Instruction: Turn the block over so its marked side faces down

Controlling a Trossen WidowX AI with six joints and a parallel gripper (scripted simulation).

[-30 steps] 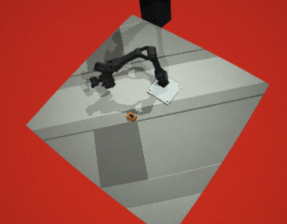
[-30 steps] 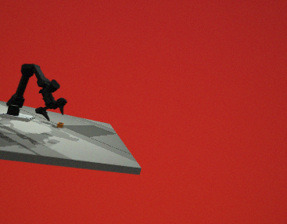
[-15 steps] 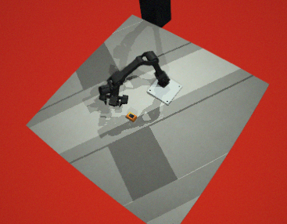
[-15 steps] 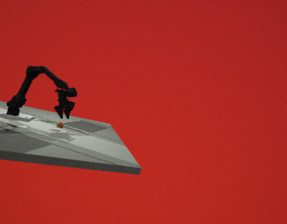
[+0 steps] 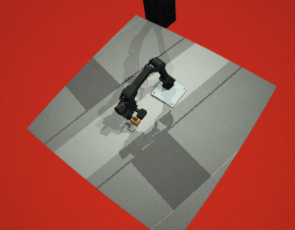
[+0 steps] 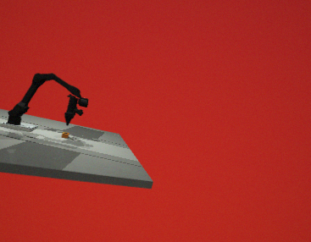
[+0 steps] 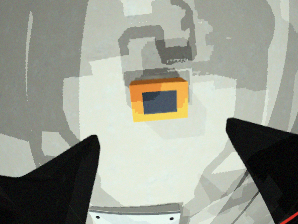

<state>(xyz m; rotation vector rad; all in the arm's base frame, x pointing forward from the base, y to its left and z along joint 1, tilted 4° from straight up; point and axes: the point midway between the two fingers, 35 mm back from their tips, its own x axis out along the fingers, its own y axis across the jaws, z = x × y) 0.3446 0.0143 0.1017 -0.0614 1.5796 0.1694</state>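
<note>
Now: the orange block 70 mm below my gripper tip.
</note>
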